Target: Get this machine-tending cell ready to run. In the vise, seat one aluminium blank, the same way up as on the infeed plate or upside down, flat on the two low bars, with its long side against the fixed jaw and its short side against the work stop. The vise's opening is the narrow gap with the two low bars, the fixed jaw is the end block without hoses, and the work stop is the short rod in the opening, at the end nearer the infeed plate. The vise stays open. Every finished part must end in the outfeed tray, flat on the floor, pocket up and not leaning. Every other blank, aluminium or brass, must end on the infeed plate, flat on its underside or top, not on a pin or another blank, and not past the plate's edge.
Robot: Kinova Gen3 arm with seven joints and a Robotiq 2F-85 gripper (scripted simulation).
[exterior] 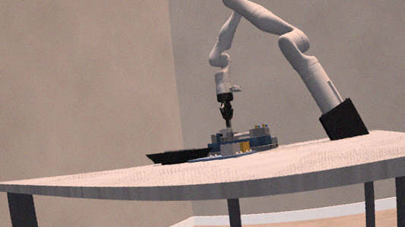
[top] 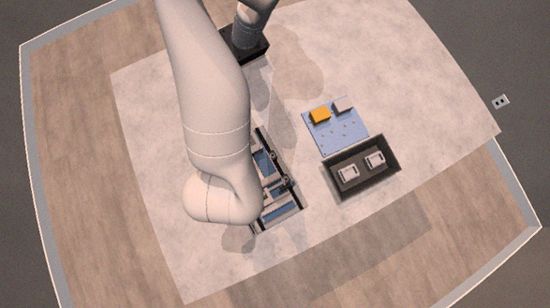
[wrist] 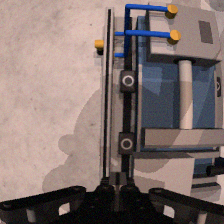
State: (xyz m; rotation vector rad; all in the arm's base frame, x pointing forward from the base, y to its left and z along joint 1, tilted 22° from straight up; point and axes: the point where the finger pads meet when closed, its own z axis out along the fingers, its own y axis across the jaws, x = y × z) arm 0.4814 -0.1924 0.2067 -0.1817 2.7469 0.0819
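The aluminium blank is 1 cm behind my hand, 4 cm to the left of it and 4 cm below it. Round my hand: blue vise base (8 cm behind, 7 cm to the left, 10 cm below); brass blank (20 cm behind, 32 cm to the left, 11 cm below).
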